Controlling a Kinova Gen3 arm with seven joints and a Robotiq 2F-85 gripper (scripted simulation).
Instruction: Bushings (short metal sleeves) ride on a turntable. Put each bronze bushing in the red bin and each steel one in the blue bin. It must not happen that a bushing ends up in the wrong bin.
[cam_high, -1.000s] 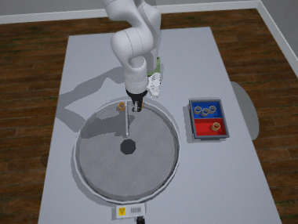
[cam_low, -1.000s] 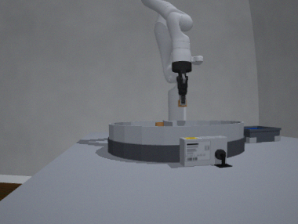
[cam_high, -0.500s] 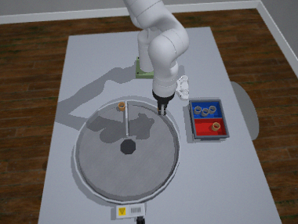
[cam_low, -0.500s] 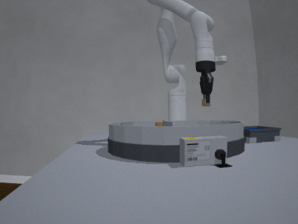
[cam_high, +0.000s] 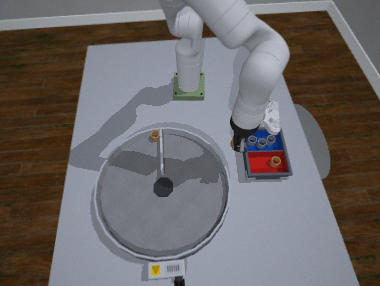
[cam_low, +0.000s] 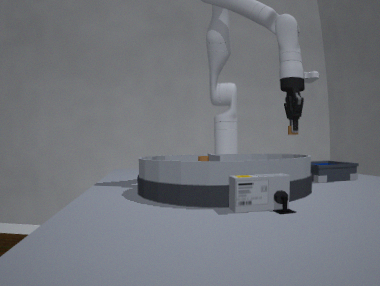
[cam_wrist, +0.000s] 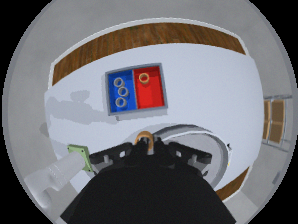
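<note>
Right now the bin is 14 cm below my hand, 12 cm to the left of it and 4 cm behind it. From my hand the other things lie so: round grey turntable: 22 cm to the right, 11 cm below, 11 cm ahead.
</note>
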